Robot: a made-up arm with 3 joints. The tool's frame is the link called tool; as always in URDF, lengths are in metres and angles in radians.
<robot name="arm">
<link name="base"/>
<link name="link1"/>
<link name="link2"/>
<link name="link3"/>
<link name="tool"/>
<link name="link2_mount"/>
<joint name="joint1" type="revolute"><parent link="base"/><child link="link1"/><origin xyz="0.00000 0.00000 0.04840"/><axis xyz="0 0 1"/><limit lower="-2.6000" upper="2.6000"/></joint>
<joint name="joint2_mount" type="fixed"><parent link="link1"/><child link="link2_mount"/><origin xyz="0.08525 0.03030 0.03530"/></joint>
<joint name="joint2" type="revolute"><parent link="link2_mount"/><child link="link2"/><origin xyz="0.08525 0.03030 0.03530" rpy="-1.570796 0.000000 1.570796"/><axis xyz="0 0 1"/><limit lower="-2.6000" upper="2.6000"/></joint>
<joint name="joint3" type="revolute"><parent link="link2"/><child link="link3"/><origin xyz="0.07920 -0.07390 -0.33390" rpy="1.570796 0.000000 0.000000"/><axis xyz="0 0 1"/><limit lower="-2.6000" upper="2.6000"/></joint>
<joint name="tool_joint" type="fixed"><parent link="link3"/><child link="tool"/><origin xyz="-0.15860 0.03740 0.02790" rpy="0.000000 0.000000 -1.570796"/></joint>
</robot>
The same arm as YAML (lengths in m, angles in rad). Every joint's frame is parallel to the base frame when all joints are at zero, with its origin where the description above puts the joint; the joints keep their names.
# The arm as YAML. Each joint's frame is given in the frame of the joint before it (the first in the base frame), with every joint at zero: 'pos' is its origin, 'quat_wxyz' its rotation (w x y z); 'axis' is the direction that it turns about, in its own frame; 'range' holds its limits. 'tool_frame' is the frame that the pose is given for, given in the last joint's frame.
length_unit: m
angle_unit: rad
joints:
  - joint: joint1
    pos: [0.0, 0.0, 0.0484]
    quat_wxyz: [1.0, 0.0, 0.0, 0.0]
    axis: "+z"
    range: [-2.6, 2.6]
  - joint: joint2
    pos: [0.1705, 0.0606, 0.0706]
    quat_wxyz: [1.0, 0.0, 0.0, 0.0]
    axis: "-x"
    range: [-2.6, 2.6]
  - joint: joint3
    pos: [0.3339, 0.0792, 0.0739]
    quat_wxyz: [1.0, 0.0, 0.0, 0.0]
    axis: "+z"
    range: [-2.6, 2.6]
tool_frame:
  pos: [-0.0374, -0.1586, 0.0279]
  quat_wxyz: [1.0, 0.0, 0.0, 0.0]

